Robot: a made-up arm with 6 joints.
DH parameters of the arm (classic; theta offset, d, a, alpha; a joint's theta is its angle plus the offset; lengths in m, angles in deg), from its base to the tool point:
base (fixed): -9.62 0 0.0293 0
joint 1: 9.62 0.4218 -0.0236 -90
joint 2: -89.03 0 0.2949 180
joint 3: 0.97 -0.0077 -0.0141 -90
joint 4: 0 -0.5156 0.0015 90
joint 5: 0 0.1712 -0.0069 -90
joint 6: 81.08 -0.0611 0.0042 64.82
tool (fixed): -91.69 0.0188 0 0
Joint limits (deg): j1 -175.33..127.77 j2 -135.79..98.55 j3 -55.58..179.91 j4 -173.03..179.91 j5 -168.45..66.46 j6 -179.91..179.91
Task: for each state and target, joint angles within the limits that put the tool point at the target. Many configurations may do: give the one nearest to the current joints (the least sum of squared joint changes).
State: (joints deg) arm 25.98 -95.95 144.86 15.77 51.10 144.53
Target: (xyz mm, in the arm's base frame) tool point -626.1 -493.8 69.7
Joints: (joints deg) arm 25.87 -102.25 107.17 4.63 38.38 149.48
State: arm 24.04 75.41 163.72 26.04 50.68 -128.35
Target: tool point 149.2 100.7 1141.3
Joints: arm 56.66 60.64 141.96 64.01 54.12 -129.36
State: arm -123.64 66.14 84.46 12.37 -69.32 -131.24
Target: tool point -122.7 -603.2 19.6
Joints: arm -87.96 88.53 46.01 -4.02 -76.66 -134.31
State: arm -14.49 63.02 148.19 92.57 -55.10 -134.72
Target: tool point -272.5 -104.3 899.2
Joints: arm 6.29 41.99 176.62 83.53 -57.43 -134.89
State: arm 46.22 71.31 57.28 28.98 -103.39 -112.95
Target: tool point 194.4 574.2 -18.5
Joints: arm 91.62 98.55 43.25 27.70 -97.80 -111.41
